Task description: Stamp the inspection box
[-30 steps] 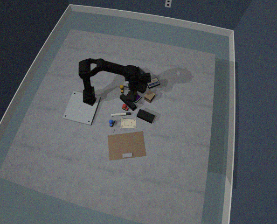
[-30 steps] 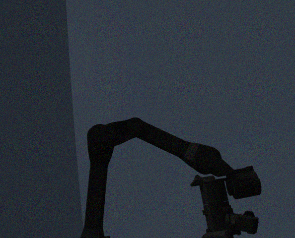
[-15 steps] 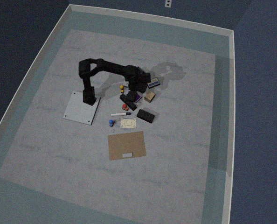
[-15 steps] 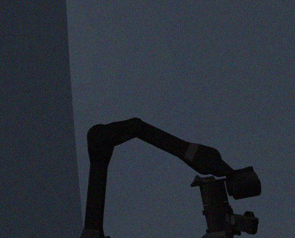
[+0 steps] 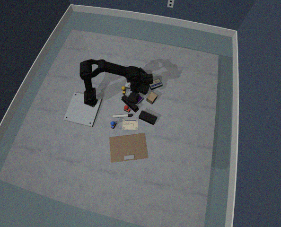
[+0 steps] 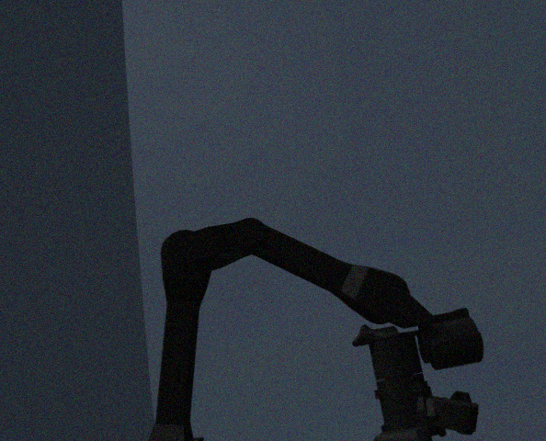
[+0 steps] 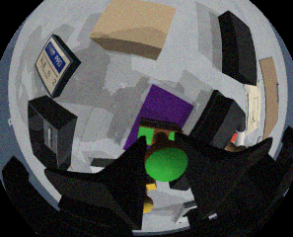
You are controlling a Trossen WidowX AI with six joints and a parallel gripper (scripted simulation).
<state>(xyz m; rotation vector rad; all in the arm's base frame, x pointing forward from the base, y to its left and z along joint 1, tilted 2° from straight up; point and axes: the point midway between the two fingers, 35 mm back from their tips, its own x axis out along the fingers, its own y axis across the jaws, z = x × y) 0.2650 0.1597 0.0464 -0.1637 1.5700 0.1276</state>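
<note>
Right now my gripper tip is right at the green-knobbed stamp. From my gripper tip the other things lie so: long black bar (60 mm to the right, 20 mm below, 20 mm behind); yellow stamp (100 mm behind, 20 mm below, 10 mm to the left); purple ink pad (30 mm below).
</note>
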